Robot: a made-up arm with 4 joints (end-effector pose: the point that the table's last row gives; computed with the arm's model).
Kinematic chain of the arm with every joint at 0, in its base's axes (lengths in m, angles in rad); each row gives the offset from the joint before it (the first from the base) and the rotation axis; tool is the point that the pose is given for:
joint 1: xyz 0 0 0.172 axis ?
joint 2: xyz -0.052 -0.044 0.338 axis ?
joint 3: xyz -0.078 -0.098 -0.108 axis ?
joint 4: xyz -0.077 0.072 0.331 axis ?
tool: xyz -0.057 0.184 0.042
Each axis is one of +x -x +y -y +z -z.
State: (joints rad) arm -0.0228 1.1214 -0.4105 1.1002
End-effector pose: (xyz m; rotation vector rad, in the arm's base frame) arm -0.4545 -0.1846 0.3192 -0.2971 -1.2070 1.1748
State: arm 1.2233 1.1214 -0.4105 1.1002
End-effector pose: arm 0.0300 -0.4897 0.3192 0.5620 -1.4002 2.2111
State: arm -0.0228 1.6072 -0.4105 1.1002
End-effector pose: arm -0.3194 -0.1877 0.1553 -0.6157 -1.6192 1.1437
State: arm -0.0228 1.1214 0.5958 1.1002
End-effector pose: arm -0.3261 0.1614 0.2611 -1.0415 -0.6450 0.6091
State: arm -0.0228 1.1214 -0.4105 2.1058
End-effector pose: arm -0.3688 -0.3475 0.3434 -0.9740 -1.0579 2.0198
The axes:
joint 1: +z
joint 2: -y
joint 3: -x
joint 4: +z

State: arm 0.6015 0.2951 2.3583 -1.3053
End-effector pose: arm 0.0838 0.0538 0.0377 -1.2786 -2.0573 -0.6815
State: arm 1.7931 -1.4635 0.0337 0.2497
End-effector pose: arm -0.1428 0.1481 0.7917 -1.2133 1.2010 1.6359
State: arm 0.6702 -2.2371 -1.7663 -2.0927
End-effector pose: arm 0.1691 -0.5214 0.5777 1.3581 -1.1995 1.9330
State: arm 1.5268 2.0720 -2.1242 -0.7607
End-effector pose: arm 0.5902 0.0396 0.4952 -1.7223 -0.7050 -2.4042
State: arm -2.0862 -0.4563 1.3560 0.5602
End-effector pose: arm 0.4371 0.2349 0.4438 0.0479 1.4459 -0.9595
